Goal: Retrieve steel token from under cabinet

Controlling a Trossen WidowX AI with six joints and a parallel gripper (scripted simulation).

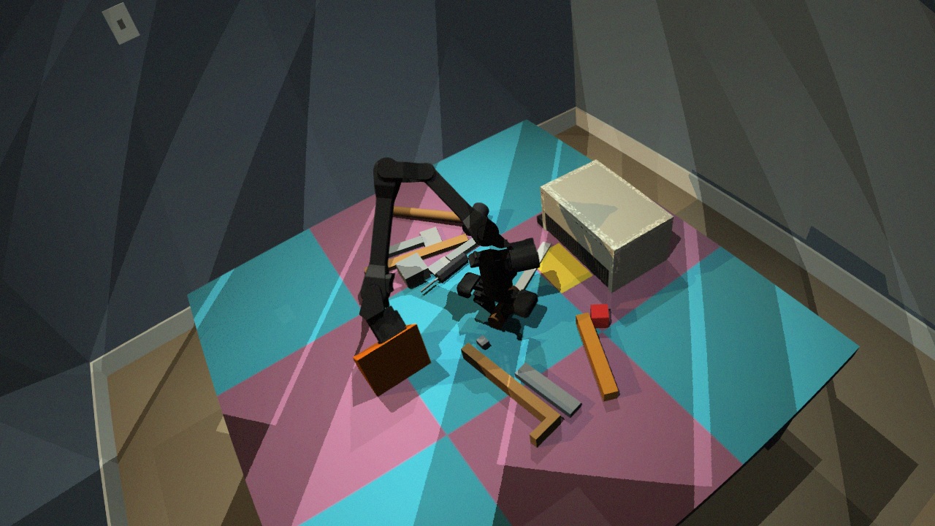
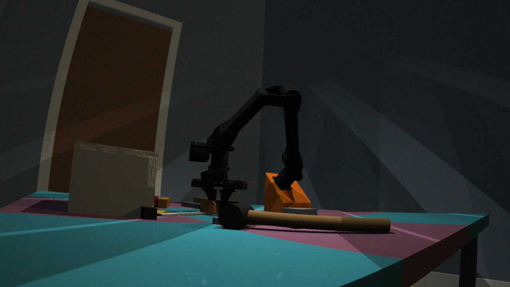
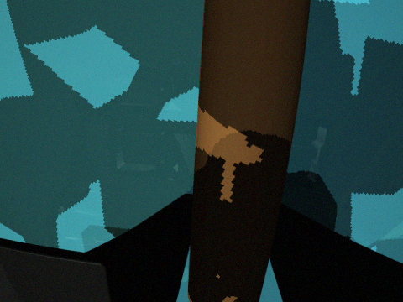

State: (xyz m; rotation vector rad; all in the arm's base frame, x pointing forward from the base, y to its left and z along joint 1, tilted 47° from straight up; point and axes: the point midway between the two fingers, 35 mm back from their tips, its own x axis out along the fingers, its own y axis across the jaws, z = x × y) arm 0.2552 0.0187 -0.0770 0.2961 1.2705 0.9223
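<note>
The small grey cube lies 80 mm behind my gripper tip and 30 mm to the right of it. Round my gripper tip: grey bar (50 mm behind, 230 mm to the right); then screwdriver (40 mm behind, 210 mm to the left); then red cube (170 mm ahead, 170 mm to the right, 10 mm above).
</note>
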